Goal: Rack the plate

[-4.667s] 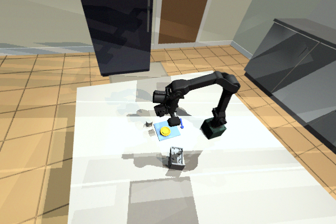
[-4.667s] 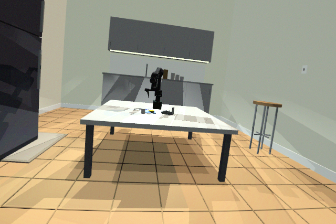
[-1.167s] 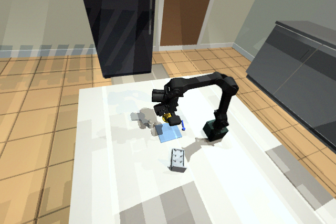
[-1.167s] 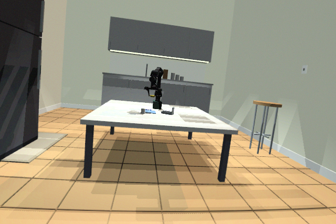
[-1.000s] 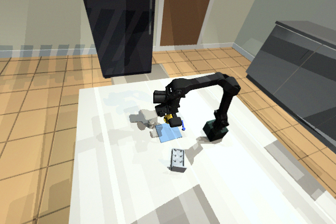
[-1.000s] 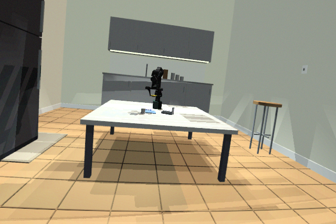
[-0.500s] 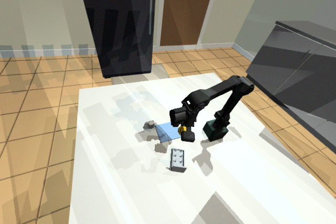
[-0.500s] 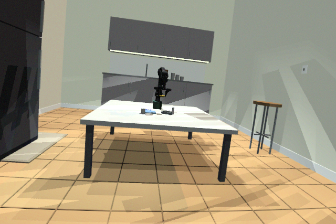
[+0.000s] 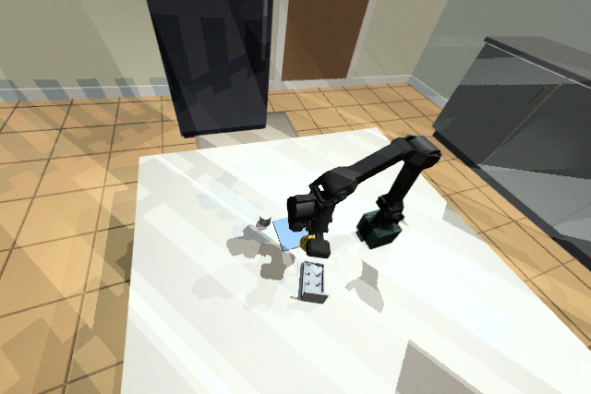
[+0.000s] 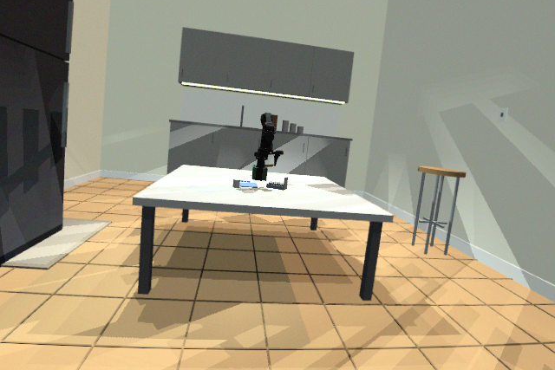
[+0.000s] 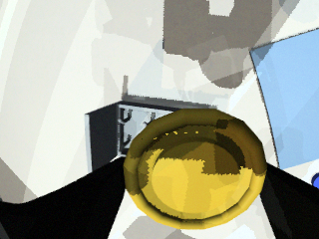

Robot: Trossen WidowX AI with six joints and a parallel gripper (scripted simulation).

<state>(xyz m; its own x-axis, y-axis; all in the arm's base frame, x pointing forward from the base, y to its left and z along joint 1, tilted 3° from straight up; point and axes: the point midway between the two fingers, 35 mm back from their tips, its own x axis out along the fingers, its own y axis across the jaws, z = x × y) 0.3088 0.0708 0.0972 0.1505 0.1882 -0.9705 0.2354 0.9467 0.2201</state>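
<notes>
Right now the grey dish rack is 12 cm below my gripper tip, 6 cm to the left of it and 2 cm behind it. The rest, counted from my gripper tip: blue spoon (16 cm to the right, 14 cm below, 12 cm behind); then yellow plate (1 cm above); then white cup (19 cm to the right, 12 cm below, 11 cm ahead).
</notes>
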